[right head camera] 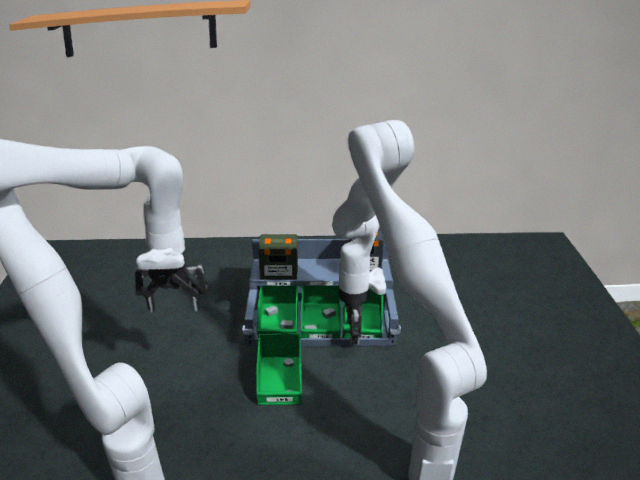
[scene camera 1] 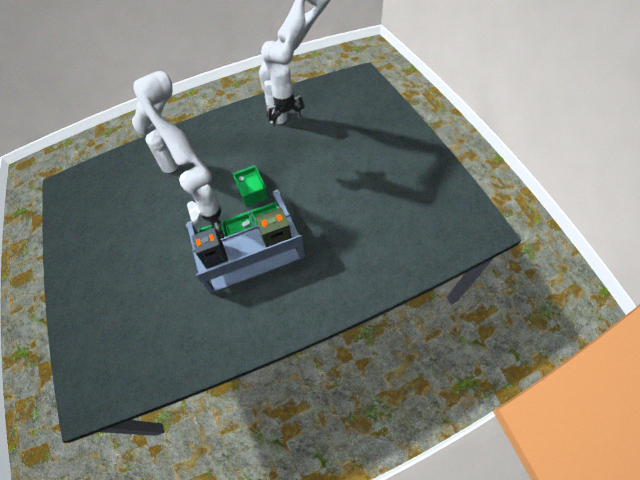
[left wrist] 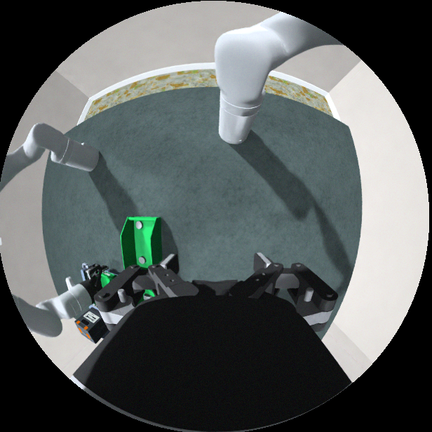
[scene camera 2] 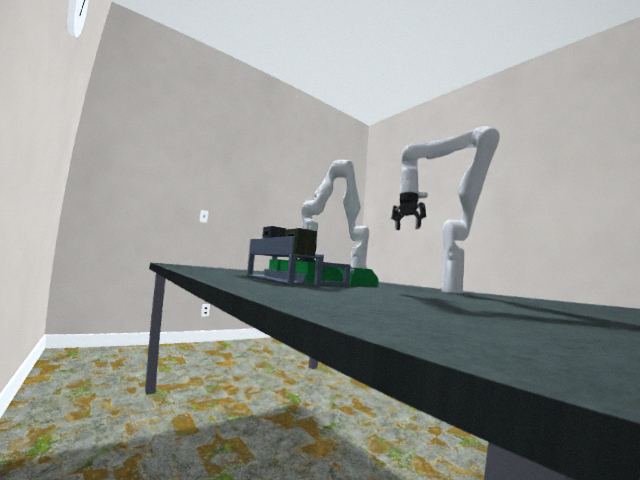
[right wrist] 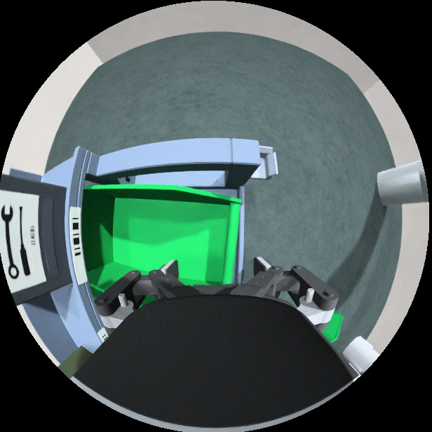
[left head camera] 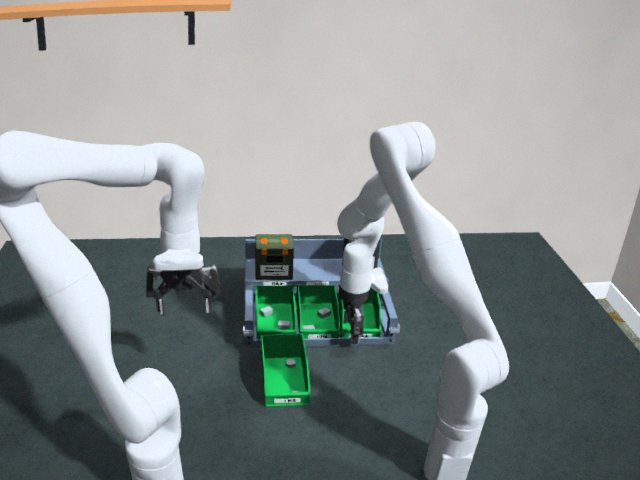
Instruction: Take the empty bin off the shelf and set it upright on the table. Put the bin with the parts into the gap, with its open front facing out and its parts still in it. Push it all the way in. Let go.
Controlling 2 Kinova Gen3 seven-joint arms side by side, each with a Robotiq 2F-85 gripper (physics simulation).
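Places are measured from the left arm's base along level axes (x ahead, y right, z down), in metres.
Pixels of known places: left gripper, fingertip midpoint: [right head camera: 174, 309] [scene camera 1: 287, 121] [scene camera 2: 407, 229] [left head camera: 184, 311]; right gripper, fingertip midpoint: [right head camera: 352, 332] [scene camera 1: 219, 229] [left head camera: 351, 332]; left arm's base, link origin: [scene camera 1: 278, 118] [scene camera 2: 451, 292]; right arm's base, link origin: [right head camera: 430, 476] [scene camera 1: 170, 165] [left head camera: 445, 470].
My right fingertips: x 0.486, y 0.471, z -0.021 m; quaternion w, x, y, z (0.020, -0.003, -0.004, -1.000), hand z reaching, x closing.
For each thing: its top centre in the pictures, then the offset to it from my right fingertips. "*": a spot on its surface instead.
- empty green bin, top centre: [right head camera: 363, 298] [left head camera: 360, 298] [scene camera 1: 212, 237] dx +0.063, dy +0.035, dz -0.060 m
- blue-grey rack, surface spot: [left head camera: 390, 313] * dx -0.015, dy +0.094, dz -0.063 m
- green bin with parts, top centre: [left head camera: 284, 356] [right head camera: 279, 356] [scene camera 1: 247, 177] [scene camera 2: 358, 268] dx -0.141, dy -0.191, dz -0.054 m
- olive box, top centre: [left head camera: 274, 240] [right head camera: 278, 240] [scene camera 1: 271, 220] [scene camera 2: 301, 229] dx +0.181, dy -0.179, dz -0.178 m
- dark box, top centre: [right head camera: 366, 232] [scene camera 1: 204, 239] [scene camera 2: 274, 227] dx +0.158, dy +0.051, dz -0.203 m
The empty green bin [left head camera: 372, 308] [right head camera: 369, 316] [right wrist: 165, 230] sits in the right slot of the blue-grey rack [left head camera: 390, 313] [right wrist: 200, 151] in the head views. My right gripper [left head camera: 354, 338] [right head camera: 354, 338] [right wrist: 215, 267] is open and empty at this bin's front; in the right wrist view one finger is over the bin and the other beyond its front wall. The green bin with parts [left head camera: 276, 382] [right head camera: 269, 382] [scene camera 1: 253, 183] [left wrist: 150, 242] stands upright on the table before the rack's left slot, low front outward, with small grey parts inside. My left gripper [left head camera: 184, 311] [right head camera: 173, 308] [scene camera 2: 407, 226] is open and empty, high above the table.
Two more green bins with grey parts, a left one [left head camera: 273, 322] and a middle one [left head camera: 317, 299], fill the other slots. An olive box [left head camera: 273, 258] [scene camera 1: 273, 229] and a dark box [scene camera 1: 209, 249] [right wrist: 55, 235] stand on the rack's top. An orange wall shelf [left head camera: 113, 8] hangs behind.
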